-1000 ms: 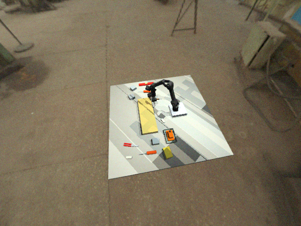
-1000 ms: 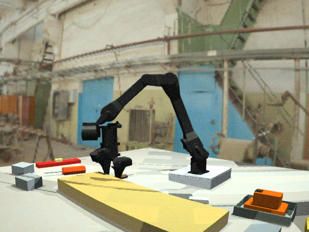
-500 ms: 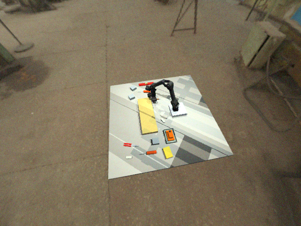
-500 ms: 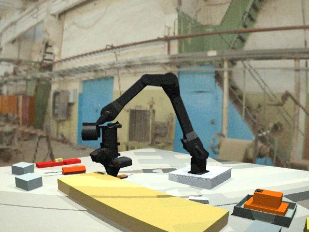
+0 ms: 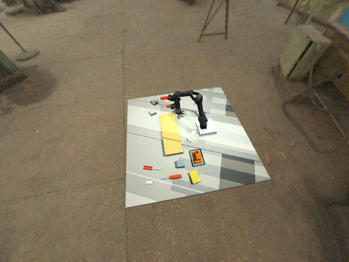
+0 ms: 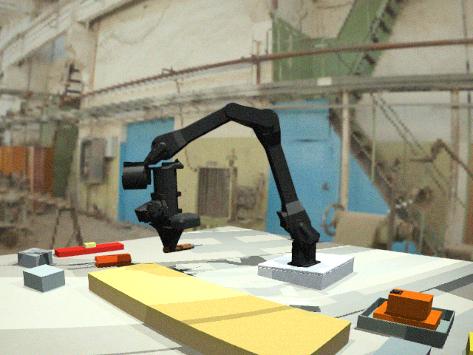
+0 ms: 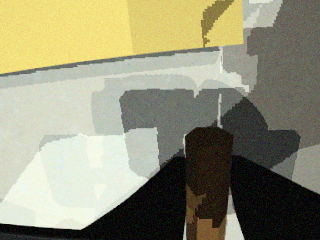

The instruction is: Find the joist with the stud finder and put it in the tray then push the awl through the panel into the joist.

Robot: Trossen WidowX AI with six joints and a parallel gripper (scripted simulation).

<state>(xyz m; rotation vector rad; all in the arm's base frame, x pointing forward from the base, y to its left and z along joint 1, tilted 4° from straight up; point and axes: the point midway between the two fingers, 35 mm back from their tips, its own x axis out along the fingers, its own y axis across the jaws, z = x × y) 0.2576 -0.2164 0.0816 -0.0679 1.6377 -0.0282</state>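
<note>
Now: the awl 6 cm behind my gripper tip. Also, from my gripper tip: orange stud finder (54 cm to the left, 13 cm behind, 2 cm below); grey tray (56 cm to the left, 13 cm behind, 5 cm below); red level (32 cm to the right, 9 cm ahead, 5 cm below).
</note>
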